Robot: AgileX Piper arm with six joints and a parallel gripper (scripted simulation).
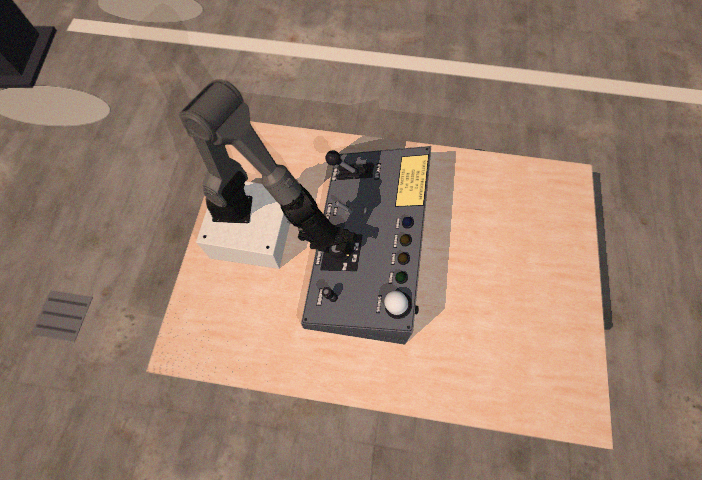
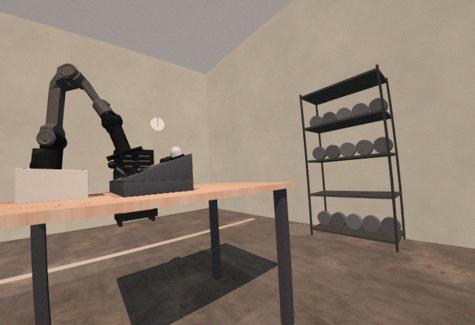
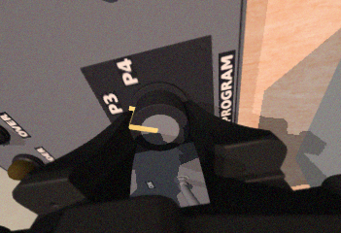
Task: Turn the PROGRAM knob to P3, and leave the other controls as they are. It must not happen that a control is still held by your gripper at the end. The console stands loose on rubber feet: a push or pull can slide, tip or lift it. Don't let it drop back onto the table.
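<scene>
Right now my hand is 10 mm to the left of the black program knob and 10 mm short of it. The rest, counted from my hand: mode switch 120 mm to the right, 20 mm behind, 10 mm above; check toggle 120 mm to the left, 10 mm ahead; cycle lever 240 mm to the left, 20 mm above, 10 mm ahead.
</scene>
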